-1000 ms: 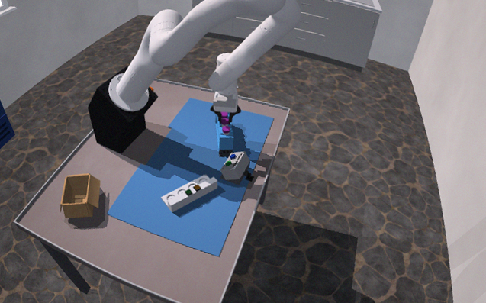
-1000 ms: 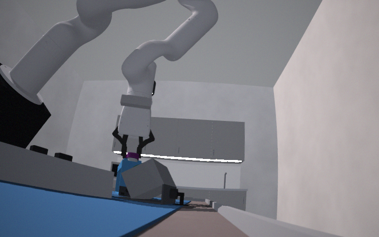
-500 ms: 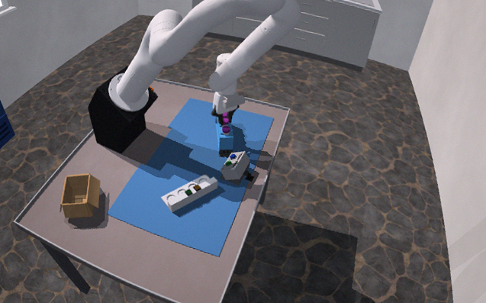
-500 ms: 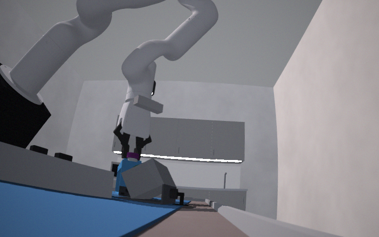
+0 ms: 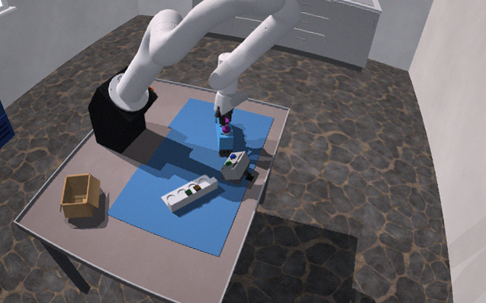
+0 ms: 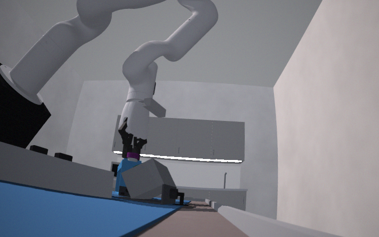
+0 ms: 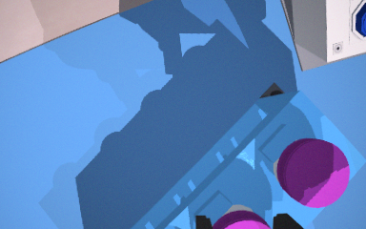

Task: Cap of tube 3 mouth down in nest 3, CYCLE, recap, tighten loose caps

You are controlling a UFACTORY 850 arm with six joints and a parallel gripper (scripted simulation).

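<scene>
Now: the magenta cap 1 cm below my hand. Also, from my hand: grey key housing 11 cm ahead, 17 cm to the right, 8 cm below; blue key 9 cm ahead, 14 cm to the right, 6 cm below; green key 9 cm ahead, 19 cm to the right, 6 cm below.
</scene>
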